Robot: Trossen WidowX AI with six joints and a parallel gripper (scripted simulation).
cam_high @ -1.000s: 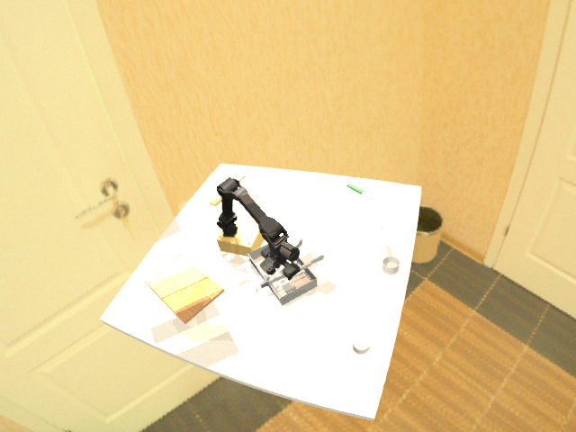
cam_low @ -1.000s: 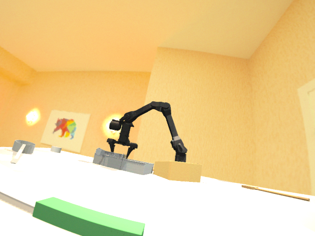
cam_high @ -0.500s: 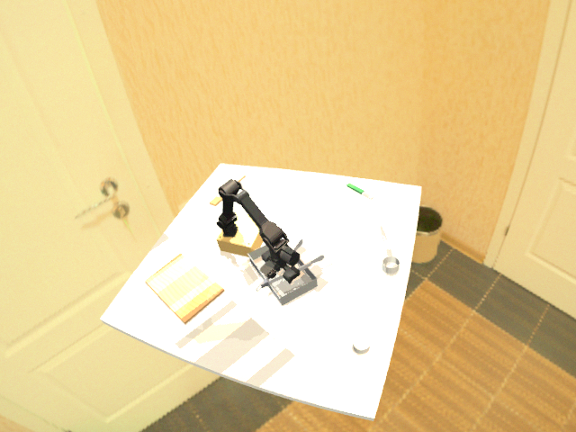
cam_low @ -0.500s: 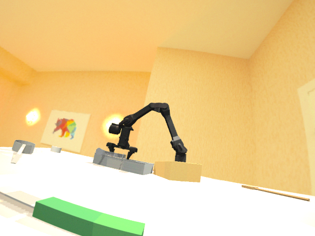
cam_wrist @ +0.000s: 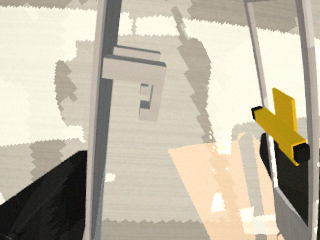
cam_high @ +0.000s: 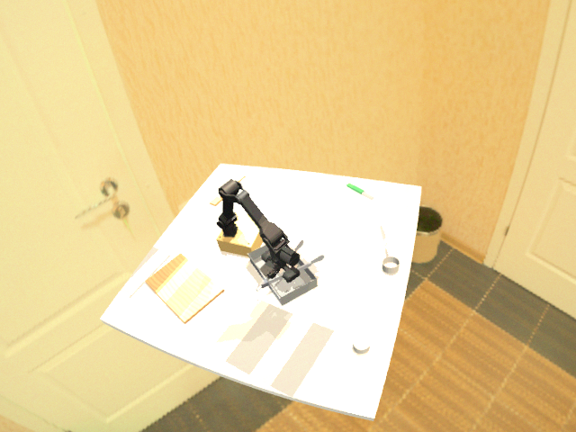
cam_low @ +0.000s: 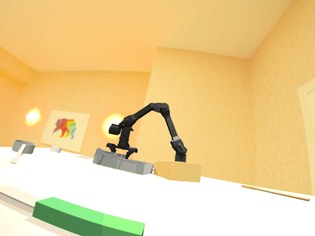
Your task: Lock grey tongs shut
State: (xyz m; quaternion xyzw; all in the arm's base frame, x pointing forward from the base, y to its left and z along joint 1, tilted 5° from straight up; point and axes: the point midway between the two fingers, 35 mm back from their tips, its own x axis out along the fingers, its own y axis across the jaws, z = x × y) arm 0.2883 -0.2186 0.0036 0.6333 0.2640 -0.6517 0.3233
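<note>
The yellow lock piece lies 4 cm above my gripper tip, 3 cm behind it and 1 cm to the right of it. Also, from my gripper tip: grey roasting tin 5 cm to the left, 1 cm behind; then wooden board 47 cm behind, 7 cm to the right, 2 cm below; then white dish 35 cm ahead, 30 cm to the right, 1 cm below.
</note>
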